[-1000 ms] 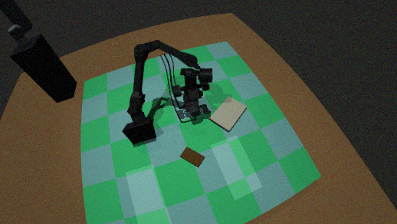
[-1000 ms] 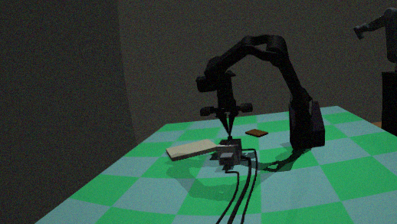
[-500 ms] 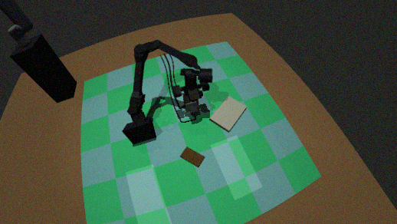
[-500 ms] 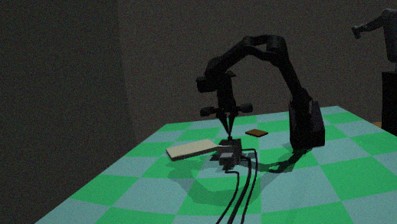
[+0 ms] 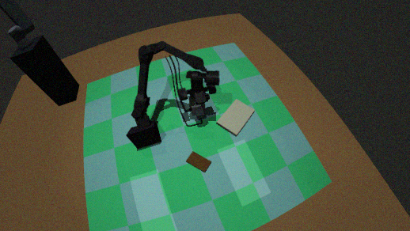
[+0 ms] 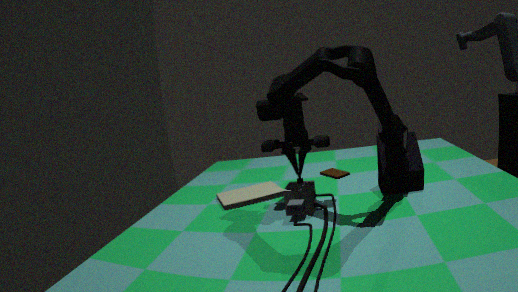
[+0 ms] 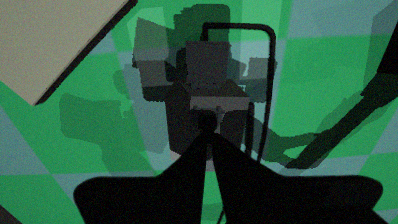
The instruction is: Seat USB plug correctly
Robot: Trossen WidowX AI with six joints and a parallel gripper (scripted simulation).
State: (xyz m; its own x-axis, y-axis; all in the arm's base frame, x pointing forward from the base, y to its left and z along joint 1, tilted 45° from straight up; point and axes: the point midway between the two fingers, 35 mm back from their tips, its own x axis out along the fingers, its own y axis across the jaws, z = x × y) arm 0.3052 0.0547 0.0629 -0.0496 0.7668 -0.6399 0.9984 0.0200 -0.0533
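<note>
Now: gripper tip 20 mm above the USB plug. The rest, counted from my gripper tip: small brown block: 80 mm behind, 300 mm to the right, 100 mm below.
</note>
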